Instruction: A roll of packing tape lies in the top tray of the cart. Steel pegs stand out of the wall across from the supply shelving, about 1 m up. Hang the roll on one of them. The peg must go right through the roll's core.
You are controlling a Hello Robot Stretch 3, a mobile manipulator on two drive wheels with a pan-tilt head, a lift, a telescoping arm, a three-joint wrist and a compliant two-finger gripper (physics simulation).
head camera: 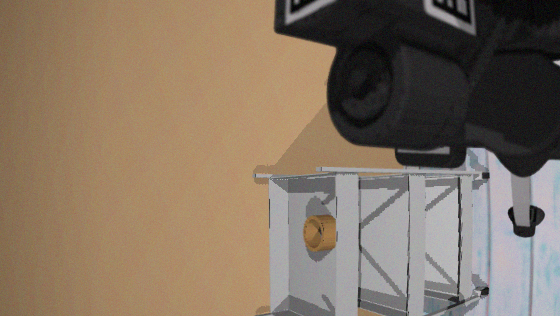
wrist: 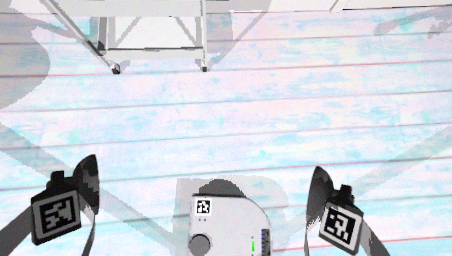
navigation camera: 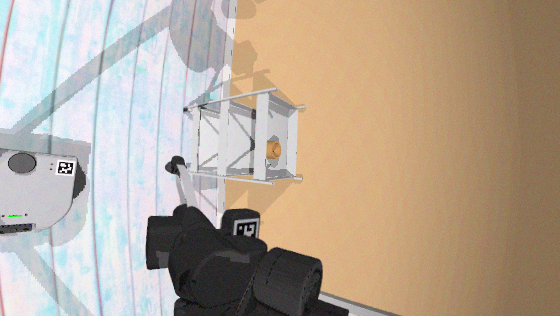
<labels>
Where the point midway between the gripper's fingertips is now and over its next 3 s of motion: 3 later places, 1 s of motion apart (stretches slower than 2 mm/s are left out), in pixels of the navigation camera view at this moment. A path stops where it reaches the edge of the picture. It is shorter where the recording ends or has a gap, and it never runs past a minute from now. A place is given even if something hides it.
The gripper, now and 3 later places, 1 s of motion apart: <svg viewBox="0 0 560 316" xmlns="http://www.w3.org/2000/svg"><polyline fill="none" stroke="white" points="170,206 150,205 207,202 245,199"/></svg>
</labels>
